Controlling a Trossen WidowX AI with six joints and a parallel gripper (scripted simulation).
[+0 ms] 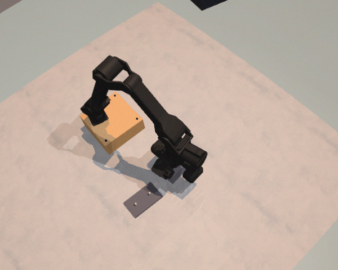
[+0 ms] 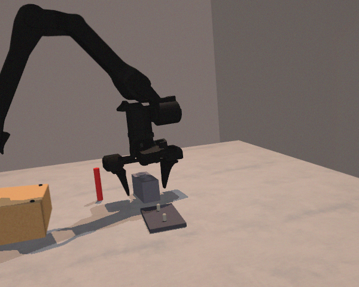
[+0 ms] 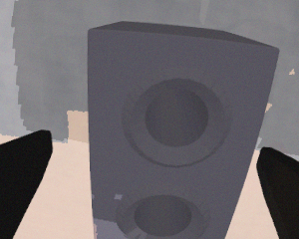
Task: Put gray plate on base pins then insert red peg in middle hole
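The dark base is 30 mm ahead of my gripper tip and 160 mm to the right of it. Round my gripper tip: red peg: 120 mm behind, 10 mm to the left, 30 mm above; gray plate: 30 mm above.
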